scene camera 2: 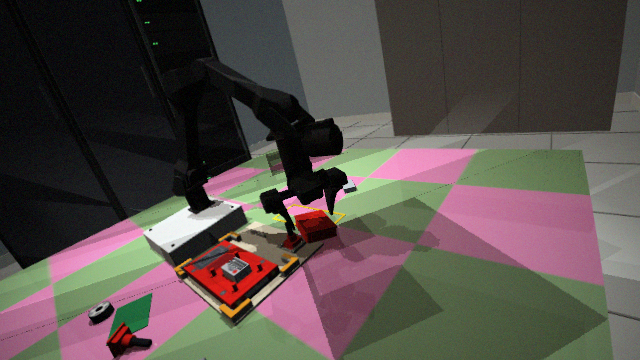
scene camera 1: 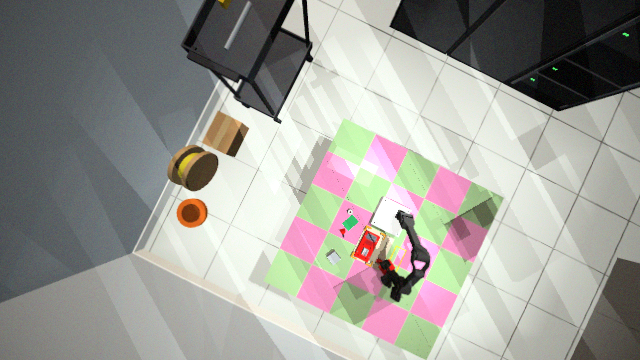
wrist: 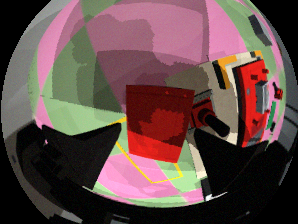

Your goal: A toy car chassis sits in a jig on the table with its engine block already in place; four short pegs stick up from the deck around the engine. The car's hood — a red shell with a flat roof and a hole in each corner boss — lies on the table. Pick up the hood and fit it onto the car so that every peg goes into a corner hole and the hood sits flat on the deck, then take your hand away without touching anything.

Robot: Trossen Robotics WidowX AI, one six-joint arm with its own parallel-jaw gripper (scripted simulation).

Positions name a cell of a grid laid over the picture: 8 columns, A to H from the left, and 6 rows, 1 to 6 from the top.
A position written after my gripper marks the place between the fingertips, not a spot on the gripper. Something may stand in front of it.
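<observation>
My gripper (scene camera 2: D4) holds nothing and is open; in the wrist view I see it (wrist: E4) too. There is a red hood (scene camera 2: D4), and the wrist view shows me the hood (wrist: E4) as well. I can also see a green card (scene camera 2: B6).
</observation>
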